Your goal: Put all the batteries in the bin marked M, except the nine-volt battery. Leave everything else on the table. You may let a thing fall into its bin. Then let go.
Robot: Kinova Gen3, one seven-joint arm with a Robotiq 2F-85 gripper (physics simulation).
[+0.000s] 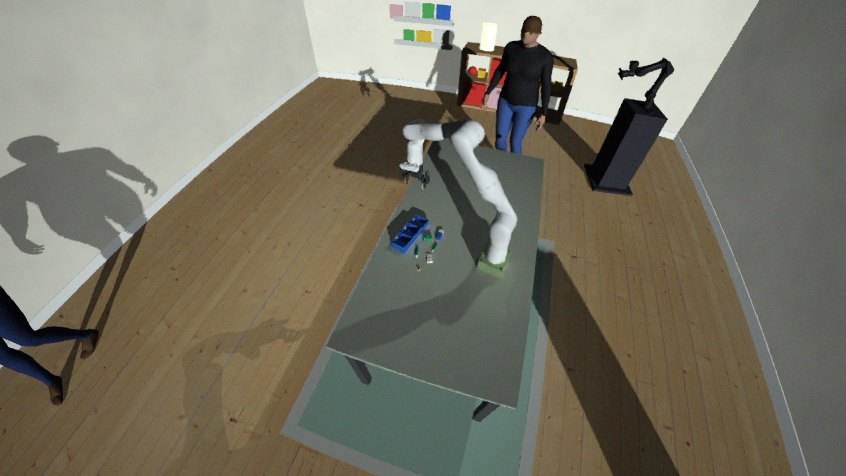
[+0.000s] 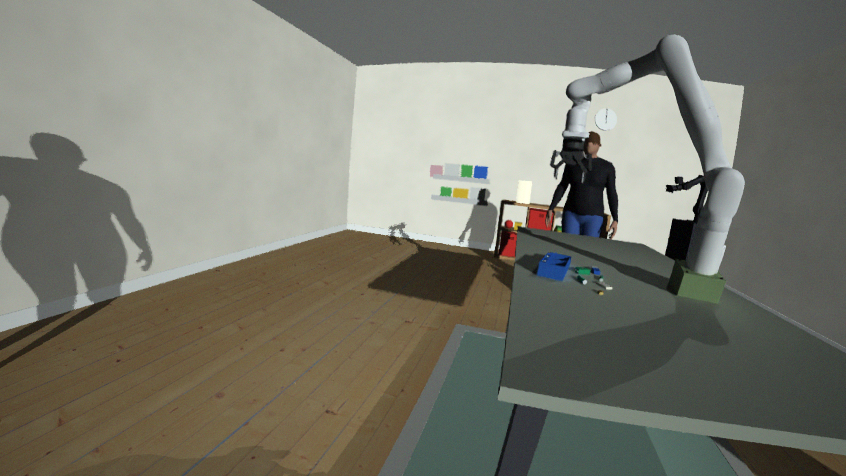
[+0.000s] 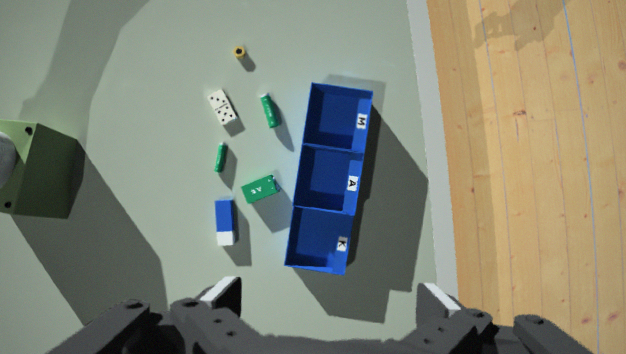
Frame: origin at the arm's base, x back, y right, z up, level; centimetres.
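Where they show: gripper, fingertip midpoint: (image 1: 414, 185) (image 2: 568, 181) (image 3: 328, 300); arm's base, link origin: (image 1: 495, 255) (image 2: 699, 269).
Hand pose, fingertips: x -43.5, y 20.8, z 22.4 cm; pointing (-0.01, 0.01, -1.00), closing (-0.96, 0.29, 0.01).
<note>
Things, the pixels of their centre, and the offset from my fingertips. "spot": a spot on its surface instead. Level surfaces: height alone.
- larger green round battery, body centre: (image 3: 269, 110) (image 1: 417, 252) dx +3.7, dy -18.1, dz -30.7 cm
- thinner green round battery, body centre: (image 3: 220, 157) dx +12.5, dy -13.4, dz -30.9 cm
- green nine-volt battery, body centre: (image 3: 260, 189) (image 2: 582, 270) (image 1: 427, 237) dx +7.8, dy -7.3, dz -30.5 cm
- M bin, surface spot: (image 3: 338, 118) spot: dx -5.7, dy -14.2, dz -30.7 cm
- K bin, surface spot: (image 3: 319, 239) spot: dx +1.6, dy +2.0, dz -30.7 cm
- white domino, body centre: (image 3: 222, 107) dx +10.5, dy -20.7, dz -31.0 cm
- blue-and-white eraser, body centre: (image 3: 225, 222) dx +14.3, dy -3.9, dz -30.7 cm
- small yellow ring-like piece, body centre: (image 3: 239, 52) dx +5.9, dy -28.1, dz -30.9 cm
- table, surface height: dz -31.3 cm
A larger green round battery (image 3: 269, 111) (image 1: 416, 251) lies on the table beside the M bin. A thinner green round battery (image 3: 220, 157) lies farther from the bins. A green nine-volt battery (image 3: 260, 189) (image 1: 427, 236) lies near the A and K bins. The blue three-part container has the M bin (image 3: 338, 118) at one end, the A bin (image 3: 327, 178) in the middle and the K bin (image 3: 319, 239) at the other end; all three look empty. My gripper (image 3: 328, 300) (image 1: 414, 179) (image 2: 570, 171) is open and empty, high above the table, off the K end.
A white domino (image 3: 222, 107), a blue-and-white eraser (image 3: 225, 222) and a small yellow ring-like piece (image 3: 239, 52) lie near the batteries. The arm's green base (image 3: 52, 172) (image 1: 493, 265) stands on the table (image 1: 425, 331). A person (image 1: 523, 82) (image 2: 591, 195) stands behind the table's far end.
</note>
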